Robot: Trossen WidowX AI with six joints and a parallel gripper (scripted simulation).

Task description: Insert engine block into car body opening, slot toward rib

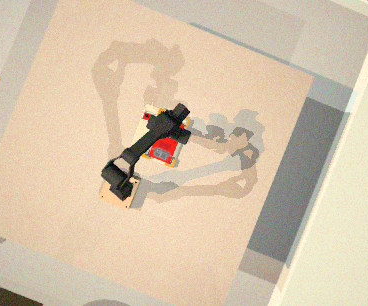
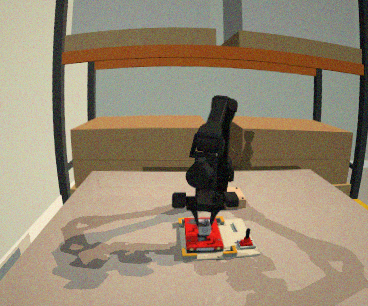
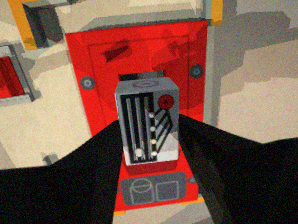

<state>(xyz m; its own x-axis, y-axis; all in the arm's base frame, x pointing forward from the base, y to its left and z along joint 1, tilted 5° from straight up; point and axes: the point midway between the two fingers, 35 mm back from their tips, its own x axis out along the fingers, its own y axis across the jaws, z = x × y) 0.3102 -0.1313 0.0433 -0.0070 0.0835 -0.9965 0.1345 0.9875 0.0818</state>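
Right now the grey engine block is 10 mm below my gripper tip.
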